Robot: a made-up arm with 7 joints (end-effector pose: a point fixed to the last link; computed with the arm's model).
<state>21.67 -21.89 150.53 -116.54 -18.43 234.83 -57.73</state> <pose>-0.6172 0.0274 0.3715 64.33 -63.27 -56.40</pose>
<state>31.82 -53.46 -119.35 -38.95 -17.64 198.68 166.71</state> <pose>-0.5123 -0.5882 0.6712 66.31 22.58 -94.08</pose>
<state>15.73 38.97 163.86 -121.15 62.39 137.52 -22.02</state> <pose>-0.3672 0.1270 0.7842 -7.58 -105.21 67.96</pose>
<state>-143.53 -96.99 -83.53 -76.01 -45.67 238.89 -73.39</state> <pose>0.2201 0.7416 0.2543 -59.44 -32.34 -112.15</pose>
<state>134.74 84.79 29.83 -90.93 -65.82 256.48 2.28</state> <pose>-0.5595 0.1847 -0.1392 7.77 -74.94 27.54</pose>
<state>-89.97 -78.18 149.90 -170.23 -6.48 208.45 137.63</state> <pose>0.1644 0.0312 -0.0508 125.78 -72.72 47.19</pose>
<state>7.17 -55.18 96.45 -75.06 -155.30 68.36 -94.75</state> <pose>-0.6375 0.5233 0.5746 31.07 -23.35 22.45</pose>
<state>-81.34 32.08 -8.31 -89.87 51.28 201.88 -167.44</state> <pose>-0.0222 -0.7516 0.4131 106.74 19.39 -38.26</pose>
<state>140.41 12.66 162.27 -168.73 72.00 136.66 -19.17</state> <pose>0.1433 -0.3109 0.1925 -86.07 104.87 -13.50</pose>
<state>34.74 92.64 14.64 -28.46 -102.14 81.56 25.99</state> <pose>0.7188 0.5686 -0.0589 85.88 29.12 22.43</pose>
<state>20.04 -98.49 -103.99 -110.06 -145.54 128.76 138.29</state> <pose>-0.0084 -0.6618 0.0855 17.68 -156.89 68.64</pose>
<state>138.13 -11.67 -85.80 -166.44 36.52 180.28 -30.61</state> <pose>0.2552 0.2728 0.1951 -150.24 -62.21 -10.29</pose>
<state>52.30 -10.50 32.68 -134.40 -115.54 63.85 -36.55</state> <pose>0.0669 0.5527 0.4173 18.48 46.14 11.73</pose>
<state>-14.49 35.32 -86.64 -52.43 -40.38 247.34 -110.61</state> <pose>0.3569 -0.4496 0.8259 -25.00 69.89 -42.38</pose>
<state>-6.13 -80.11 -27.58 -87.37 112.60 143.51 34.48</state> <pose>-0.4239 -0.2958 0.8501 -5.27 -7.38 -43.03</pose>
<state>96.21 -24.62 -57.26 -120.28 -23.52 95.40 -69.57</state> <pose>0.5063 0.2910 0.5698 93.13 152.94 -15.87</pose>
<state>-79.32 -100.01 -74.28 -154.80 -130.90 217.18 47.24</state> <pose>-0.3168 -0.0229 0.3807 54.56 -25.26 83.60</pose>
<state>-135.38 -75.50 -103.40 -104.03 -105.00 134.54 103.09</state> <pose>-0.1963 0.7015 0.2379 -127.14 -67.79 -4.29</pose>
